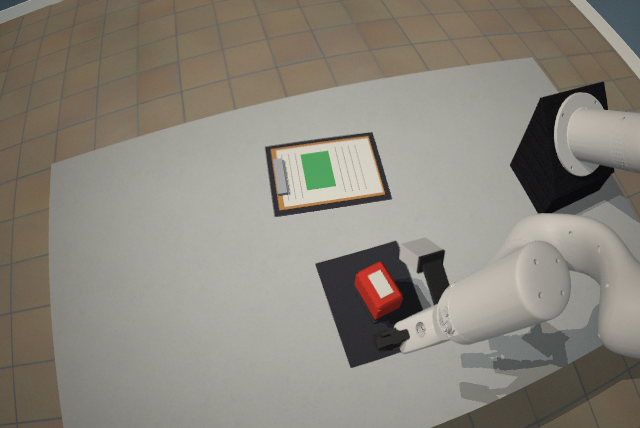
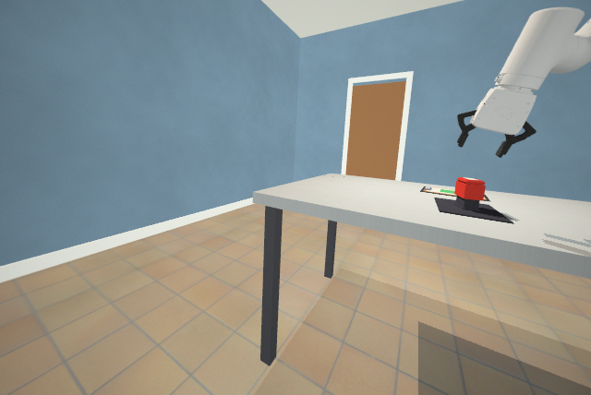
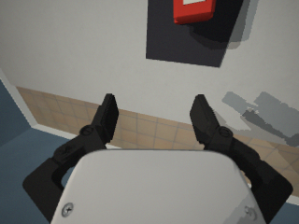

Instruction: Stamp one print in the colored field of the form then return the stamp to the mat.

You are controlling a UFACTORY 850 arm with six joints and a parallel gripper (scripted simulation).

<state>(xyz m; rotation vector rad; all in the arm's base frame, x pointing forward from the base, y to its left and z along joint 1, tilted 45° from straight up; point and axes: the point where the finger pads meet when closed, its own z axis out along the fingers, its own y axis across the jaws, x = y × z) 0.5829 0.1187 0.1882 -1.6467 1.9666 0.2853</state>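
My gripper is now 150 mm above the red stamp, 120 mm to the left of it and 20 mm past it. Also, from my hand: dark stamp base (180 mm below, 120 mm to the right, 20 mm behind); then mat (200 mm below, 120 mm to the right, 20 mm behind); then form (440 mm to the right, 200 mm below, 40 mm behind).
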